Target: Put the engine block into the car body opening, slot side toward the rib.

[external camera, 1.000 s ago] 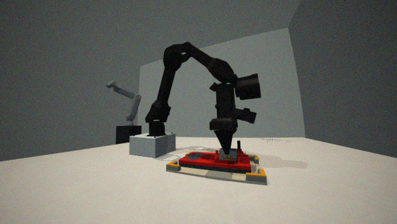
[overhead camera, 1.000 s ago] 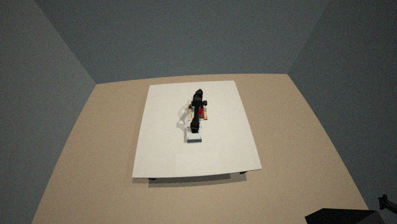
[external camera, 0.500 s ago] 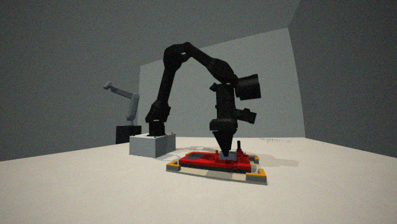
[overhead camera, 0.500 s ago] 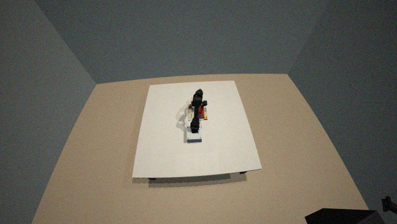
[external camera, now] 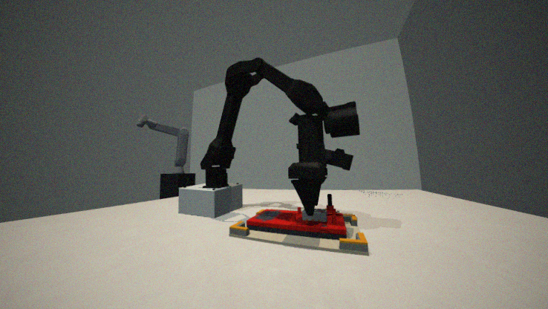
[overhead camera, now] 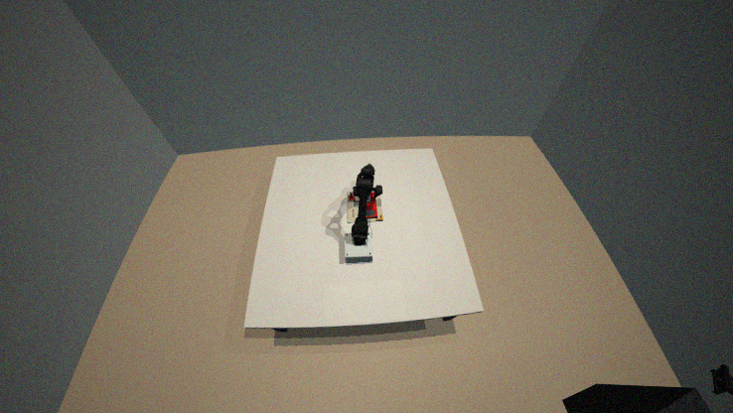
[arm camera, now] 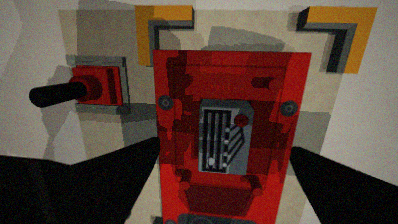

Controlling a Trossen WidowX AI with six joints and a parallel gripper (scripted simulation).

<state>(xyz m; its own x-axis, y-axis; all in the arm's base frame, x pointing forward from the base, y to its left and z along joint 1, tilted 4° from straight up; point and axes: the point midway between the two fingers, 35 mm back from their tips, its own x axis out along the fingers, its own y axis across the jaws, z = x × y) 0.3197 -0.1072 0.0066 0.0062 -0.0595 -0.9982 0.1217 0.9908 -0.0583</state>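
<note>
Right now the grey engine block is 2 cm below my gripper tip. From my gripper tip the other things lie so: beige base plate 3 cm below, 2 cm to the left, 2 cm behind.
</note>
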